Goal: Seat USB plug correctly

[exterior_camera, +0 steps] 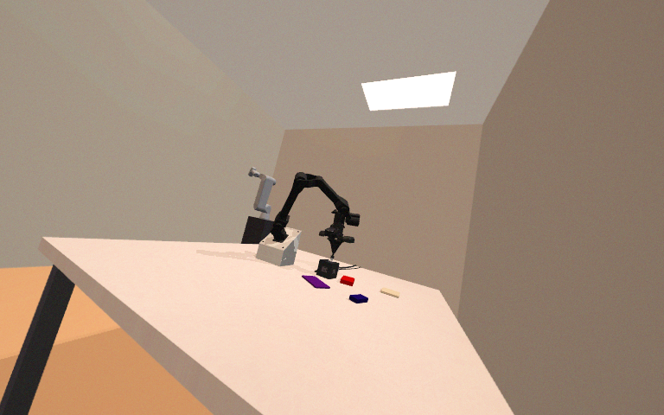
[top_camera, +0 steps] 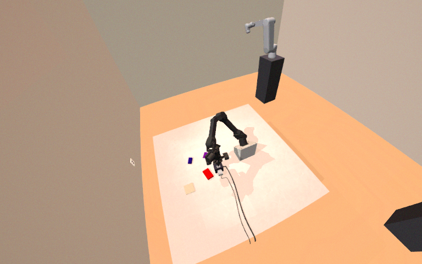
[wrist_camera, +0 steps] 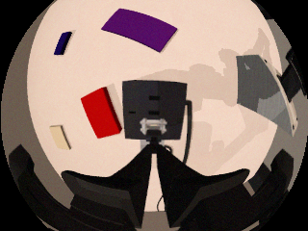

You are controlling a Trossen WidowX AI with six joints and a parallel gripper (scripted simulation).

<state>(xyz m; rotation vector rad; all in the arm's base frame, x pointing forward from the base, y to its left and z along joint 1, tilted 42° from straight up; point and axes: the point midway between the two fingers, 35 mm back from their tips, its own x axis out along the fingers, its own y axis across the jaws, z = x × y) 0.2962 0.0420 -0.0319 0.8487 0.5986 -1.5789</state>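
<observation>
My gripper tip is now 2 cm above the USB plug. From my gripper tip the other things lie so: red block (10 cm ahead, 1 cm to the right, 11 cm below); then purple tile (18 cm to the right, 11 cm below); then dark blue block (20 cm ahead, 23 cm to the right, 11 cm below).
</observation>
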